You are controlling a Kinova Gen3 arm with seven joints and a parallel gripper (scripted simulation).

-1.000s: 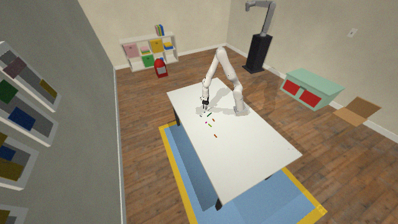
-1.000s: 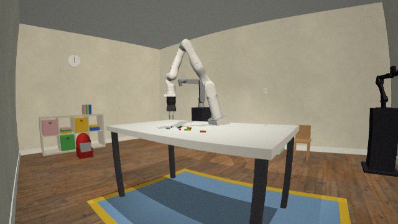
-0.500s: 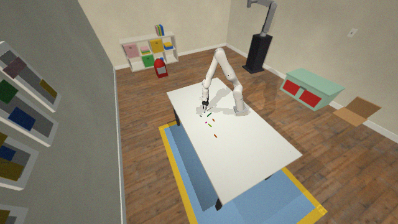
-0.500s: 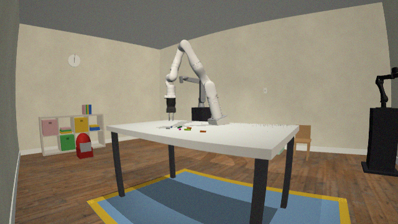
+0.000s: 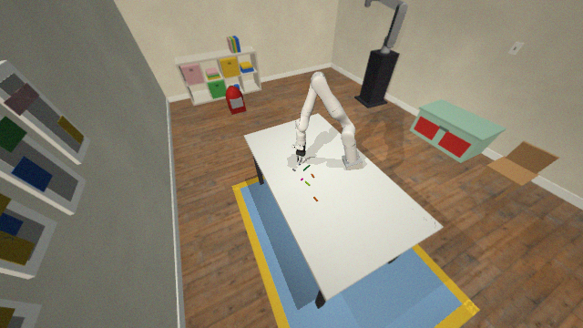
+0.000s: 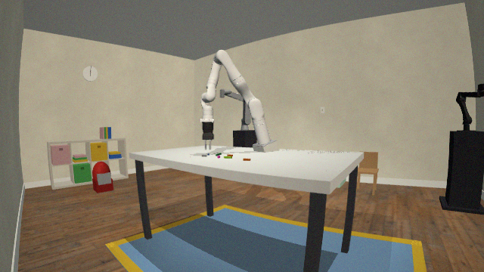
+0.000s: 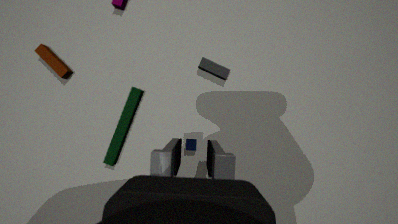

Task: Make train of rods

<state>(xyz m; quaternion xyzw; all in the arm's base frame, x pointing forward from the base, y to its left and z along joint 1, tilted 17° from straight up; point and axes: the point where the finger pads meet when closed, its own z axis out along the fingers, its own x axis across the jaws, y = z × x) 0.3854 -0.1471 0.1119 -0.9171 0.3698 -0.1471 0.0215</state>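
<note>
My gripper is now 50 mm above the blue rod. The rest, counted from my hand: green rod (40 mm behind, 60 mm to the left, 50 mm below); grey rod (70 mm ahead, 40 mm to the left, 50 mm below); magenta rod (40 mm ahead, 160 mm to the left, 50 mm below).
</note>
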